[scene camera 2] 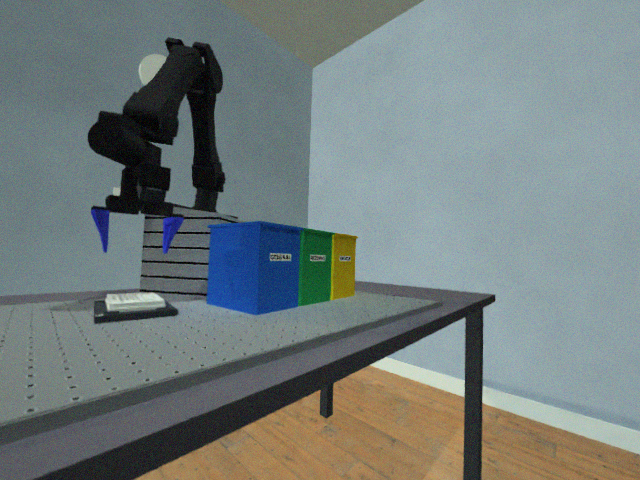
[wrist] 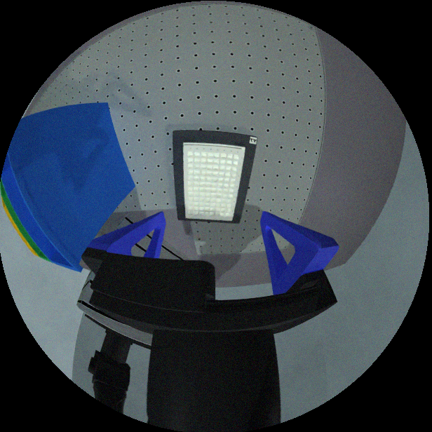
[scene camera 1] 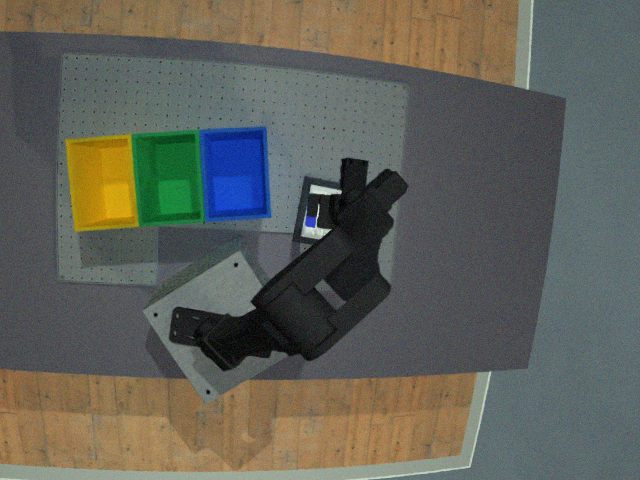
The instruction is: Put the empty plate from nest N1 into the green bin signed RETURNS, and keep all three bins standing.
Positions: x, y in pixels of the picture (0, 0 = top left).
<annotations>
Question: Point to a blue bin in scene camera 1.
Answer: At 235, 174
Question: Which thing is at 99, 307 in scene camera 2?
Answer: A dark nest.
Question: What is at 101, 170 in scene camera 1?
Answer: A yellow bin.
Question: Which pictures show the gripper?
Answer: Scene camera 2, the wrist view and scene camera 1: all of them.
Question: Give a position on a blue bin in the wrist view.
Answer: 72, 175
</annotations>
